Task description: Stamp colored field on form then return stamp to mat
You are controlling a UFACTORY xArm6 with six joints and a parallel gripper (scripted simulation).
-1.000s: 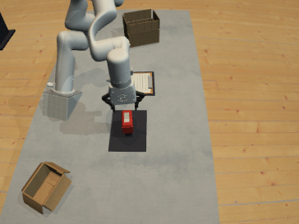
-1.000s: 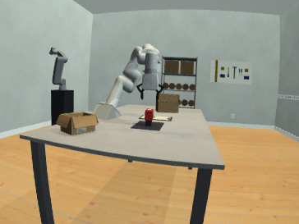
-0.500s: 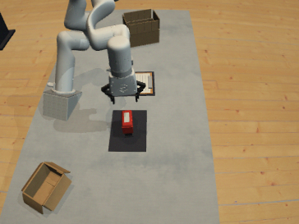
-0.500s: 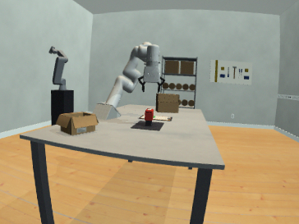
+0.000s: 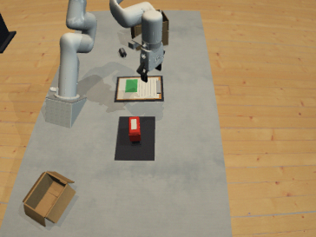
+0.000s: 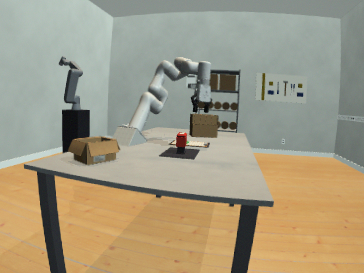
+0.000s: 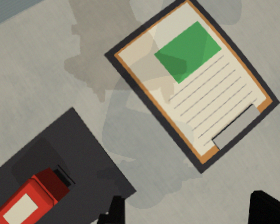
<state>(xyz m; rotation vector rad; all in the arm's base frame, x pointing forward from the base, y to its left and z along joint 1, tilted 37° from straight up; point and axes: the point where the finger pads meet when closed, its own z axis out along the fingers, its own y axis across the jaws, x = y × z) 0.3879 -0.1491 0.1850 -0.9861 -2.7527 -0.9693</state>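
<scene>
Now: hand 180 mm to the left of the red stamp, 170 mm above it and 70 mm past it. From my hand the other things lie so: dark mat: 220 mm below, 180 mm to the right, 70 mm behind; then black object: 390 mm to the left, 200 mm below, 190 mm behind.
</scene>
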